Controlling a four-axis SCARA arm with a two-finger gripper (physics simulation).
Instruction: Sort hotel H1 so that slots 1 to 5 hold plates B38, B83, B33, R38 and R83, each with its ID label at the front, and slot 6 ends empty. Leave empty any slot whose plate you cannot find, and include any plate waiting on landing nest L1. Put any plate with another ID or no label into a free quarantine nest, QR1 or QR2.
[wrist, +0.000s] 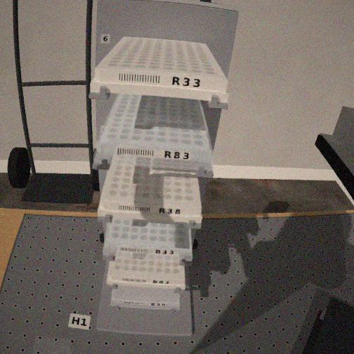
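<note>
Hotel H1 (145, 324) stands on the pegboard with a stack of plates, labels facing me. White plate R33 (162, 57) lies at the top, beside the number 6. Below it are clear plate R83 (117, 132), white plate R38 (117, 182), clear plate B33 (175, 235) and a white plate (122, 270) whose small label looks like B83. The lowest clear plate (145, 297) has a blurred label, seemingly B38. A dark part of my gripper (340, 160) shows at the right edge; it is open, apart from the plates. L1, QR1 and QR2 do not show.
The H1 tag (79, 321) lies left of the hotel's base on the grey pegboard (45, 270). A dark hand truck (55, 83) stands behind at the left, near the wall (290, 75). A black object (332, 327) is at the lower right. Shadows fall across the board.
</note>
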